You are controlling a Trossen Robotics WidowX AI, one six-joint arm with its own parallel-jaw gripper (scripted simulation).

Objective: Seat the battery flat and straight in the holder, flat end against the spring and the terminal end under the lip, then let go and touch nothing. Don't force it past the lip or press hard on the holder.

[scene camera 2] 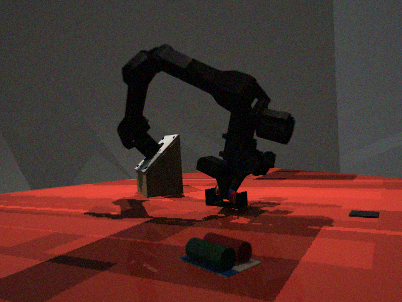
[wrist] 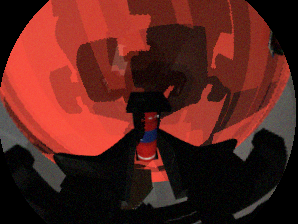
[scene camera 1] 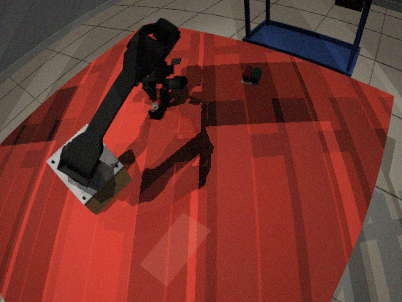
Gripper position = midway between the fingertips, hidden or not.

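Scene camera 2 gives me my gripper (scene camera 2: 227, 197). In the wrist view I see the gripper (wrist: 145, 131) too, and scene camera 1 also has the gripper (scene camera 1: 159, 104).
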